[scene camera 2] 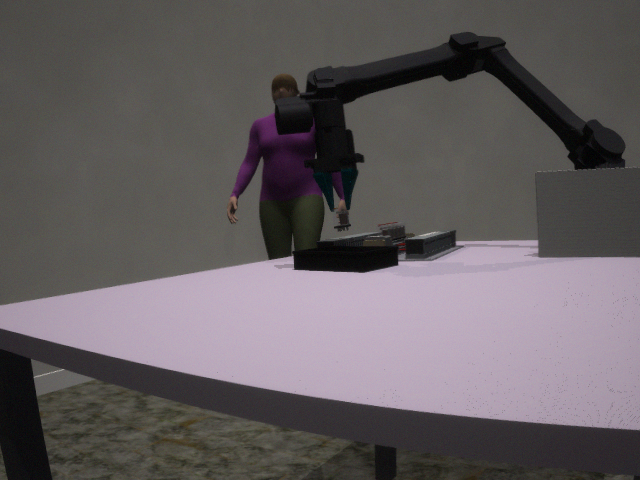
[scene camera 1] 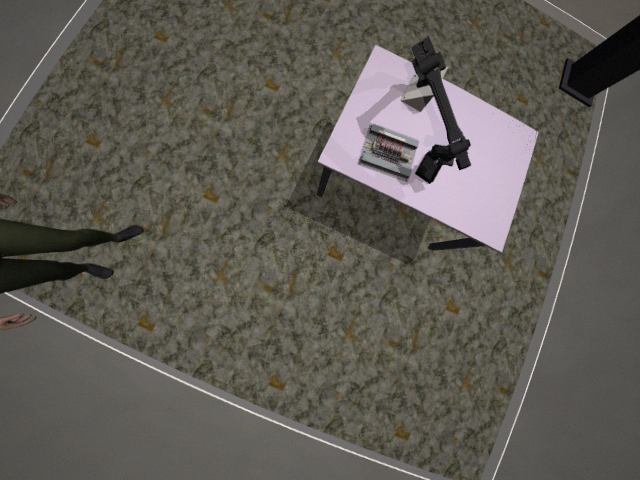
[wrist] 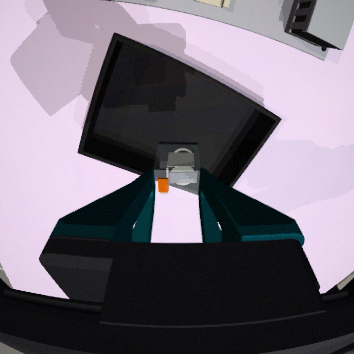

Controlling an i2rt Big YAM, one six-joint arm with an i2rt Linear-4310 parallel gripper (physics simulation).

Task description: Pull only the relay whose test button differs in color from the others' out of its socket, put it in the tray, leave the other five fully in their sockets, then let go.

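Note:
Gripper (scene camera 2: 340, 210), visible in the wrist view (wrist: 176, 176) too.

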